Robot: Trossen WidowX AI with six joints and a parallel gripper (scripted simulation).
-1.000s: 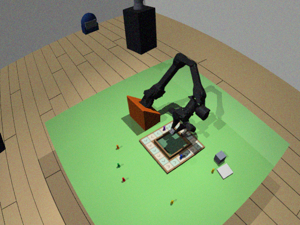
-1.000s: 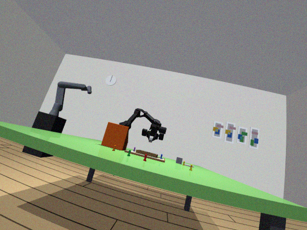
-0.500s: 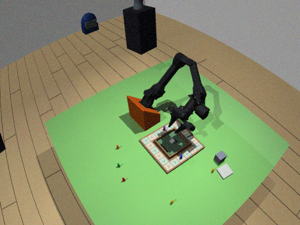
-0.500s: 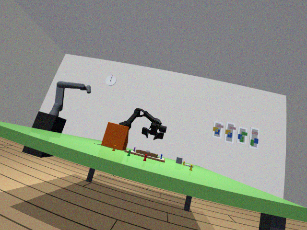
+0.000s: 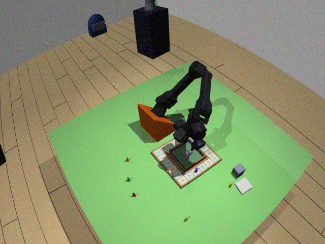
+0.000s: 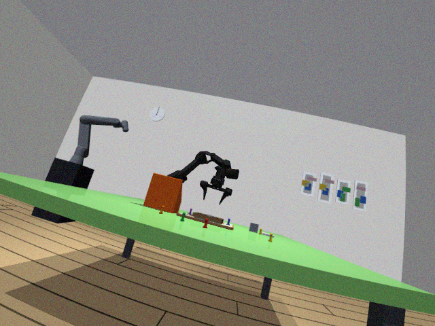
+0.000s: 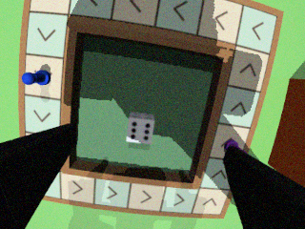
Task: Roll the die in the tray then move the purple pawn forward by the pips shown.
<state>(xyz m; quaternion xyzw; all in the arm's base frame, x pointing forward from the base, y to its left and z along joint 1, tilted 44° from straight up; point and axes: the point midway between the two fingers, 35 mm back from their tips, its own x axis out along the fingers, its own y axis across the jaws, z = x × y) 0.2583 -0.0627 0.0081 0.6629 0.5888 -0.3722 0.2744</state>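
The purple pawn is 100 mm behind my gripper tip, 80 mm below it and 50 mm to the left of it. Round my gripper tip: blue pawn 110 mm ahead, 80 mm below, 40 mm to the right; then die 80 mm below, 20 mm to the left, 10 mm ahead; then green tray 100 mm below, 10 mm ahead.
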